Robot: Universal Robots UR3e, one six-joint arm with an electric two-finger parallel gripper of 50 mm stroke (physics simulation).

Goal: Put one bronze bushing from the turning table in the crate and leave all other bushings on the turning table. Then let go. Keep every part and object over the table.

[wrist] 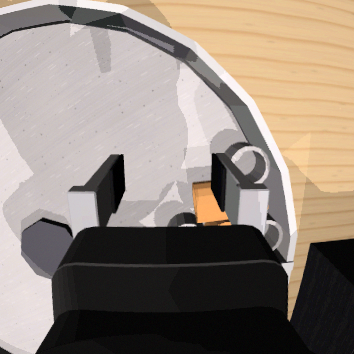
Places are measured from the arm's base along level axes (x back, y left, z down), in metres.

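Pixels of known places: gripper, fingertip midpoint: [167, 171].
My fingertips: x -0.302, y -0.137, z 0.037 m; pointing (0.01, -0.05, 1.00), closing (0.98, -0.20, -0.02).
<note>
For each thing: its top centre in the pictures, then the offset to it from my fingertips. Level surfaces: height alone.
- turning table, top centre: [49, 252] dy +0.107, dx -0.089, dz +0.059 m
- orange-bronze bushing, top centre: [213, 207] dy +0.028, dx +0.041, dz +0.036 m
- More bronze, top centre: [227, 240] dy +0.056, dx +0.060, dz +0.042 m
- wooden table, surface height: dz +0.120 m
My gripper [167, 171] is open, with nothing between its fingers, over the turning table [75, 115], a pale round plate with a raised rim. An orange-bronze bushing [206, 204] is near the right finger, which hides part of it. More bronze [219, 224] shows just below, mostly hidden by the gripper body. A grey bushing [250, 164] stands right of the right finger, by the rim. Another grey bushing [274, 235] shows partly at the lower right, and a dark one [183, 219] shows partly between the fingers' bases. The crate cannot be made out in this view.
A dark grey, many-sided disc [45, 247] is on the turning table at the lower left. A black block-like object [327, 290] stands outside the rim at the lower right. The wooden table [305, 65] shows beyond the rim at the upper right.
</note>
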